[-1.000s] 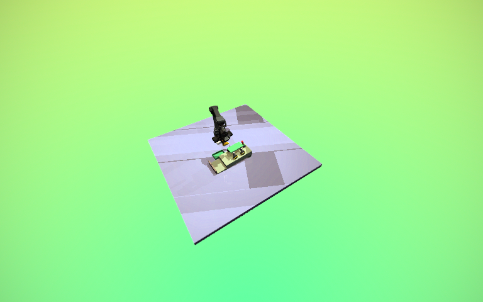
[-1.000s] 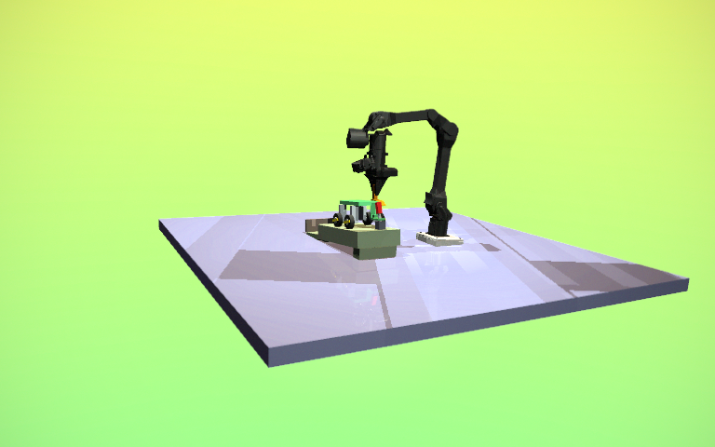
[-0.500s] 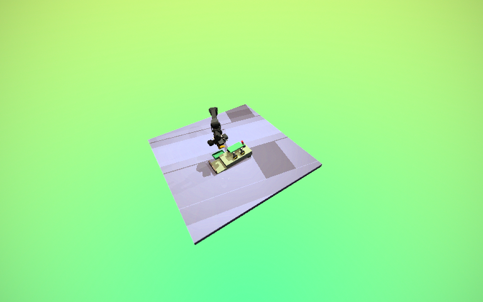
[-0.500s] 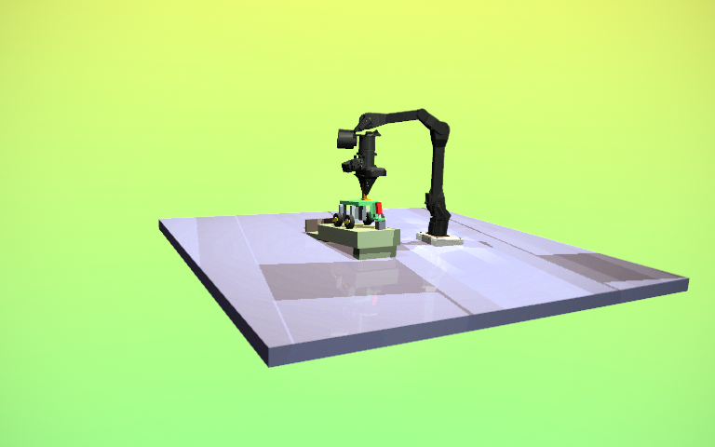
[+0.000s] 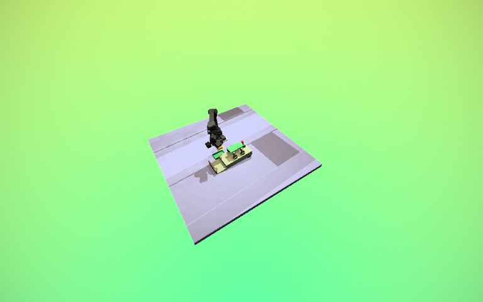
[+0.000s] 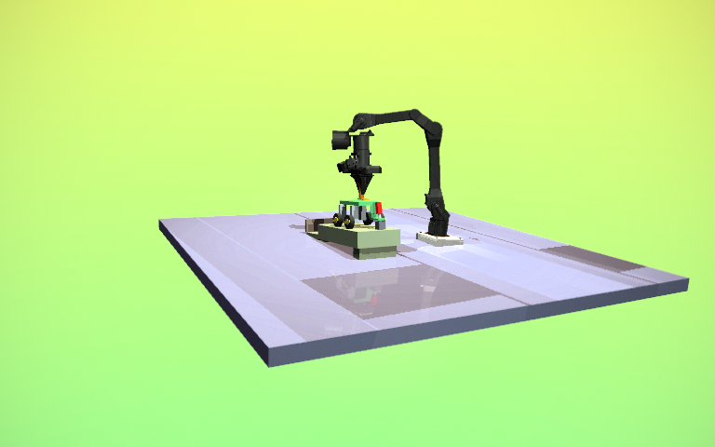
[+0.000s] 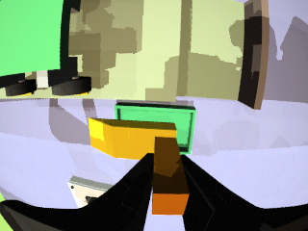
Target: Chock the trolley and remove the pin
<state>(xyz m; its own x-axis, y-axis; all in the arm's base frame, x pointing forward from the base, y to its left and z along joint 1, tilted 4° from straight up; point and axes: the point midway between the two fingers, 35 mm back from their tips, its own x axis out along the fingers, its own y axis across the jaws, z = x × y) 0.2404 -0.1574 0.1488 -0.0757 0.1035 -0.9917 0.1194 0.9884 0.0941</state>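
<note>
Now: the red-headed stop pin 23 cm to the left of my gripper tip, 9 cm ahead of it and 3 cm below it. From my gripper tip the other things lie so: trolley: 14 cm to the left, 10 cm ahead, 4 cm below; then green tray: 16 cm below, 4 cm behind, 3 cm to the left; then yellow chock: 2 cm to the left, 1 cm below.
</note>
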